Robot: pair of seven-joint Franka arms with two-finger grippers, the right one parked.
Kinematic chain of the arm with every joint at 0, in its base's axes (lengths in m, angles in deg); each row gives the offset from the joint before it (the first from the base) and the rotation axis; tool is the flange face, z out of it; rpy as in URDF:
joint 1: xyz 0 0 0.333 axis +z
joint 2: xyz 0 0 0 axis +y
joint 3: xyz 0 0 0.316 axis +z
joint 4: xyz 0.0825 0 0 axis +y
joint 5: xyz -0.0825 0 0.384 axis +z
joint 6: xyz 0 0 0 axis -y
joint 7: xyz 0.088 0 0 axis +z
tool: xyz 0 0 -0.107 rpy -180 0 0
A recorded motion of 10 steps. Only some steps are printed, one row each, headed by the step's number.
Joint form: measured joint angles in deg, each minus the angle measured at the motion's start. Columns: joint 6, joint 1, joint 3, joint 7, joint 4, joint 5, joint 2.
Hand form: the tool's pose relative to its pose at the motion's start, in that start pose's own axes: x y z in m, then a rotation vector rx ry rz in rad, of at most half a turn. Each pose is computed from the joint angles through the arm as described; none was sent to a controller.
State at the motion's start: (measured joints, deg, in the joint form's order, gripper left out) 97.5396 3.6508 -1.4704 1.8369 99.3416 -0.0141 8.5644
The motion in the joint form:
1: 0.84 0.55 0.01 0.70 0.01 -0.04 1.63
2: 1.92 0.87 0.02 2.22 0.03 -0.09 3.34
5: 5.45 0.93 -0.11 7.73 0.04 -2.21 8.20
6: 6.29 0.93 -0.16 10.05 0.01 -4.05 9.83
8: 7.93 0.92 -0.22 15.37 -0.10 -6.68 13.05
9: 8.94 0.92 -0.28 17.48 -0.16 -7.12 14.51
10: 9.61 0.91 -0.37 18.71 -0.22 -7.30 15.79
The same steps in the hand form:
1: 0.0084 -0.0056 0.0146 -0.0027 -0.0140 -0.0219
2: 0.0171 -0.0089 0.0300 -0.0047 -0.0255 -0.0543
5: 0.0400 -0.0050 0.0741 -0.0395 -0.0525 -0.1585
6: 0.0463 -0.0019 0.0894 -0.0684 -0.0702 -0.2075
8: 0.0576 0.0023 0.1197 -0.1053 -0.1060 -0.3159
9: 0.0627 0.0033 0.1334 -0.1096 -0.1162 -0.3565
10: 0.0666 0.0044 0.1458 -0.1097 -0.1276 -0.3792

